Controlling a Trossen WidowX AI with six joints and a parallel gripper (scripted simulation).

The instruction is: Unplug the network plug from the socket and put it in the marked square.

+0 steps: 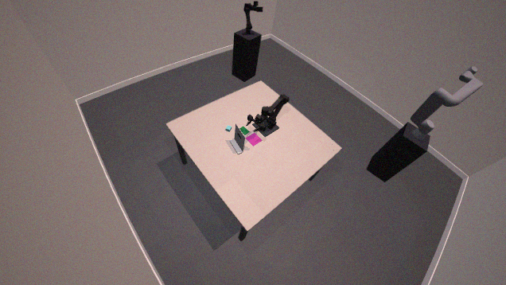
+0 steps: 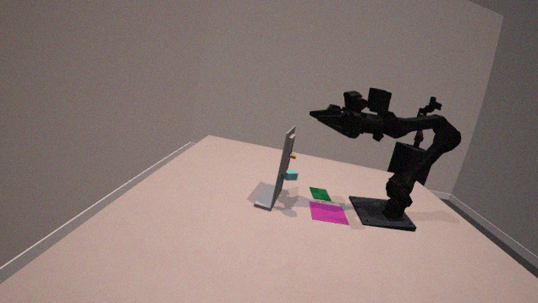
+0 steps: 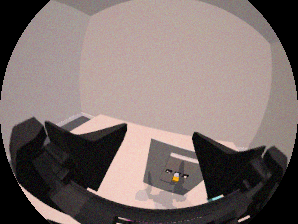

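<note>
My gripper tip is now 2 cm short of the plug, 7 cm to the left of it and 14 cm above it. From my gripper tip the other things lie so: grey upright panel 4 cm ahead, 8 cm to the right, 19 cm below; magenta square 13 cm behind, 2 cm to the right, 29 cm below.
</note>
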